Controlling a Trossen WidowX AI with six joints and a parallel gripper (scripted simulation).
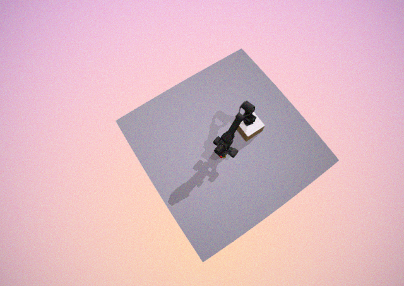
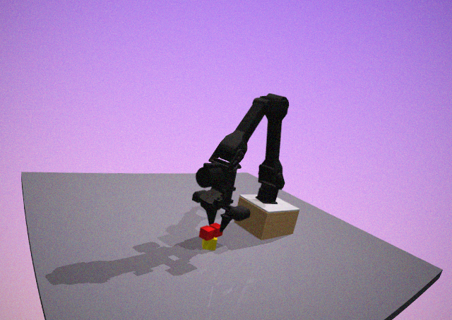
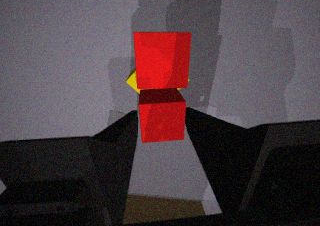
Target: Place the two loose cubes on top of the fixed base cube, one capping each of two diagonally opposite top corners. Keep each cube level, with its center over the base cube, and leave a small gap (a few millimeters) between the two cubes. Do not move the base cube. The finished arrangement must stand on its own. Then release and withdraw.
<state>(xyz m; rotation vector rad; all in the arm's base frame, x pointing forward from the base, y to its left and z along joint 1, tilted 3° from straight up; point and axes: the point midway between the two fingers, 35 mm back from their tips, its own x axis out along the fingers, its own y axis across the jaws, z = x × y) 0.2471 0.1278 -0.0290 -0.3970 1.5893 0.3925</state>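
Now: gripper tip 4 cm above the yellow base cube, 2 cm short of it and 1 cm to the right of it.
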